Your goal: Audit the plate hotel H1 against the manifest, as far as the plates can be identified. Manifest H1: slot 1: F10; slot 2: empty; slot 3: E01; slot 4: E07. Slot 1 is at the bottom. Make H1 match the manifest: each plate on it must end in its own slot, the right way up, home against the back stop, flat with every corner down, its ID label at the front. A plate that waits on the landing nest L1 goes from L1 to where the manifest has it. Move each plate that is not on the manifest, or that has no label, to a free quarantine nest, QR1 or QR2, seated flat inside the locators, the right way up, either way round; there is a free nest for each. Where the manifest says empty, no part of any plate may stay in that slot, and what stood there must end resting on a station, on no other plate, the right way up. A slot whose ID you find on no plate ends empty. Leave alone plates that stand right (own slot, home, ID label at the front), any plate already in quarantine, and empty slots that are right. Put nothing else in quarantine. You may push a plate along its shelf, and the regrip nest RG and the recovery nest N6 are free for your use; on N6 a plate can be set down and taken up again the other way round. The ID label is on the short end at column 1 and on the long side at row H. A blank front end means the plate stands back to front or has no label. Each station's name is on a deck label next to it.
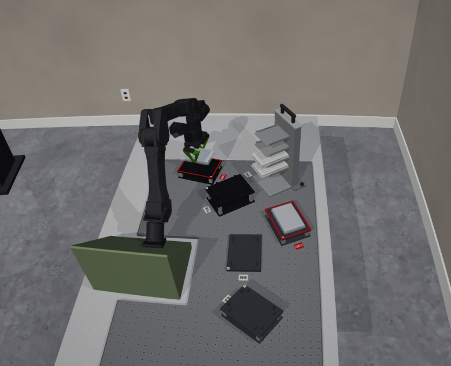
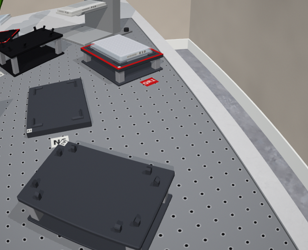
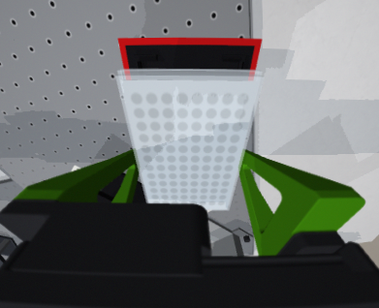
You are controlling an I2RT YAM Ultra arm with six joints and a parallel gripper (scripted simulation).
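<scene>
Now: hand 7 cm above the red-rimmed nest QR2. Round my hand: plate hotel H1: 37 cm ahead, 7 cm to the right, 5 cm above; H1 deck label: 21 cm ahead, 10 cm below, 4 cm to the right; black regrip nest RG: 18 cm to the right, 13 cm ahead, 5 cm below.
</scene>
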